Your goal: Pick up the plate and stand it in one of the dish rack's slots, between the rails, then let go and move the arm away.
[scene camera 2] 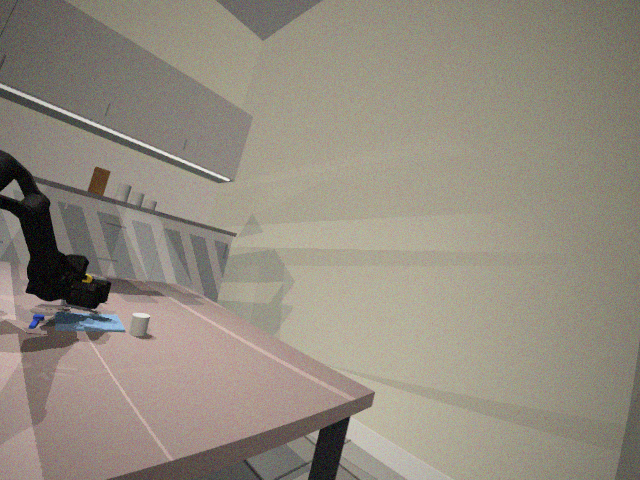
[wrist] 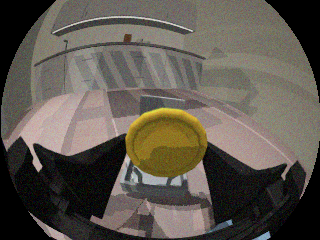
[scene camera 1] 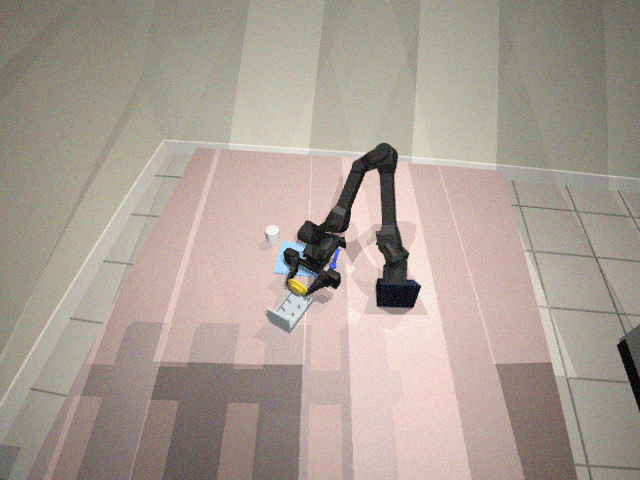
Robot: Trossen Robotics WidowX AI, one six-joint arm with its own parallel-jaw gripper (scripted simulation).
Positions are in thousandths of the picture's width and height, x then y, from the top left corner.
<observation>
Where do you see a mat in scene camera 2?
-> At 101, 670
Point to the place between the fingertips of the gripper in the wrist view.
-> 520, 594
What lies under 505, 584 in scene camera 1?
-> The gripper.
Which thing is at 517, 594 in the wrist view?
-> A yellow plate.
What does the gripper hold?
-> A yellow plate.
</observation>
